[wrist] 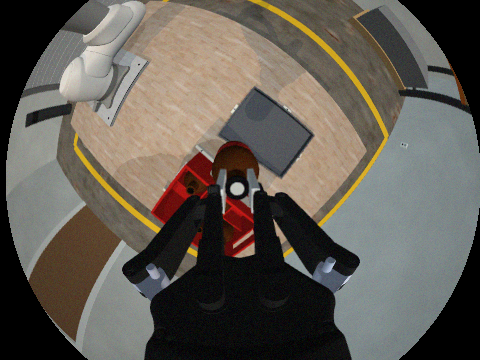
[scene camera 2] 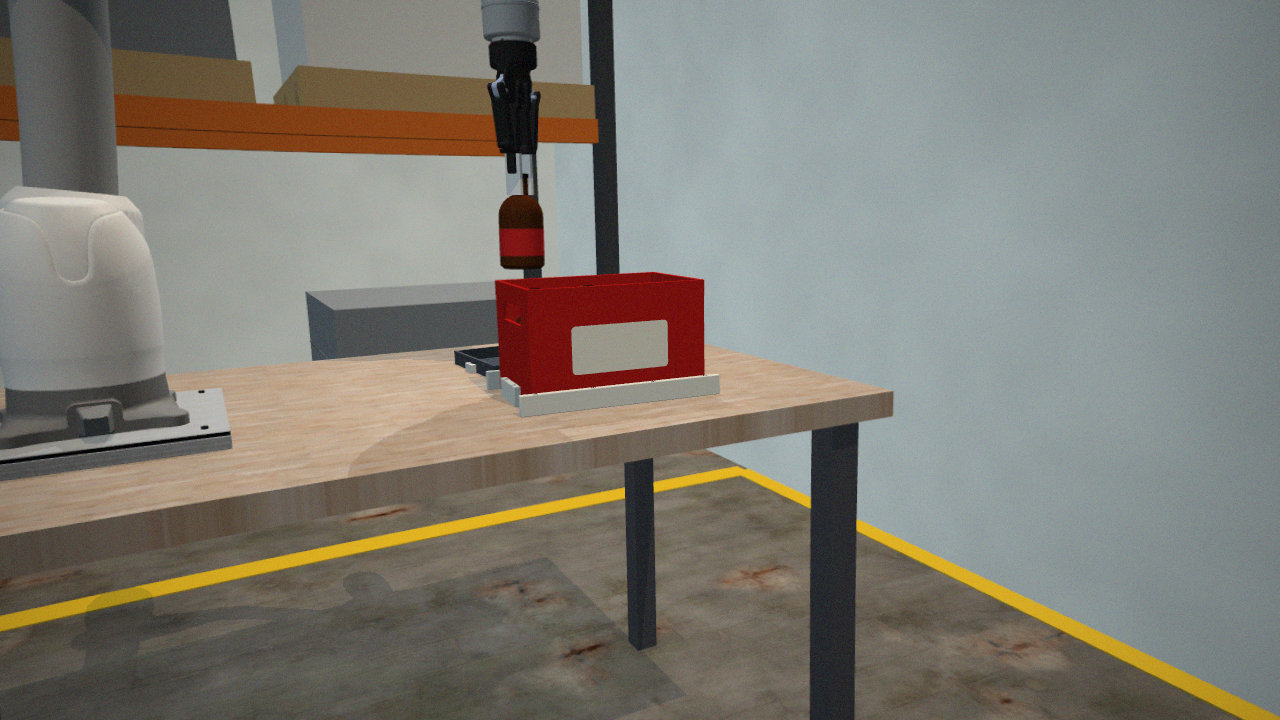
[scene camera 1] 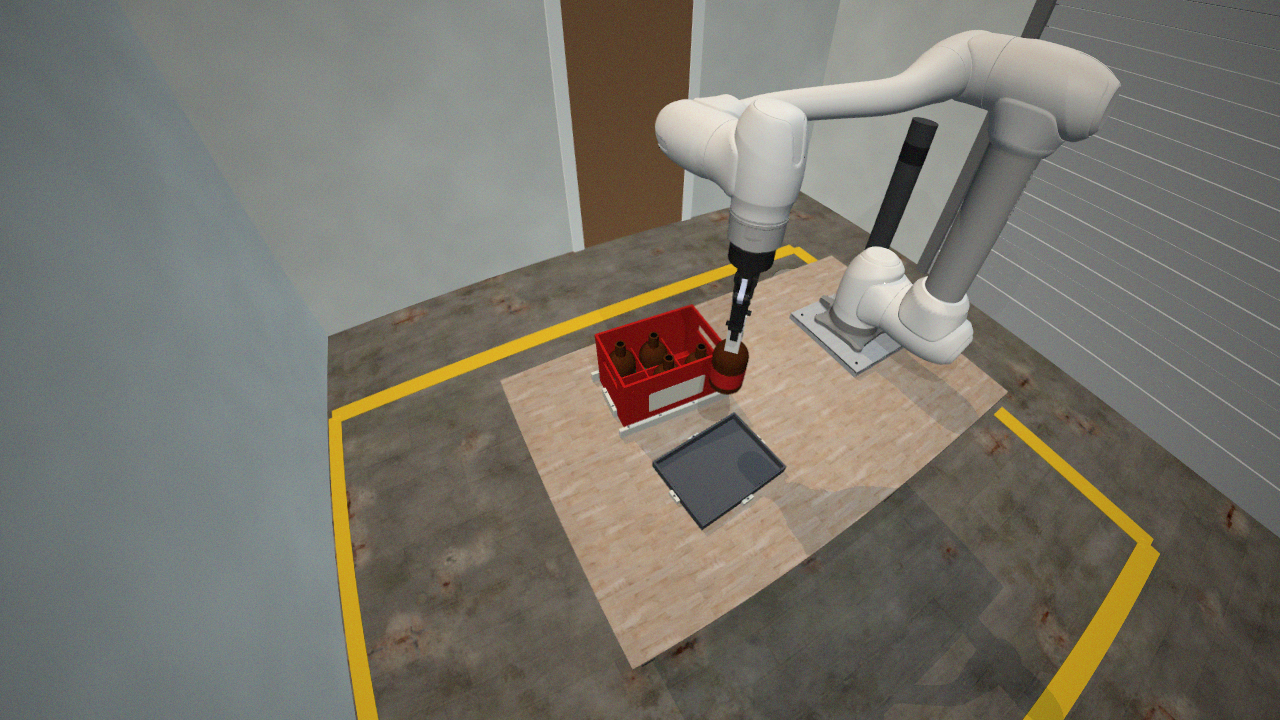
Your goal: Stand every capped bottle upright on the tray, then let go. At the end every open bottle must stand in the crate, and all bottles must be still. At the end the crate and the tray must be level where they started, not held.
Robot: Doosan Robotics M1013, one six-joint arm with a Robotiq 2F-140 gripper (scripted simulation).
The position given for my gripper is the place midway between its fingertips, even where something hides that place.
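There is a crate [scene camera 2: 633, 327], [wrist: 200, 166], [scene camera 1: 641, 395] in this scene, and a pale grey bracket [scene camera 2: 546, 403] as well. I see a brown capped bottle [scene camera 2: 521, 230], [wrist: 236, 157], [scene camera 1: 727, 372]. My gripper [scene camera 2: 520, 195] is visible too. And then I find a dark grey tray [scene camera 1: 722, 464], [wrist: 277, 138].
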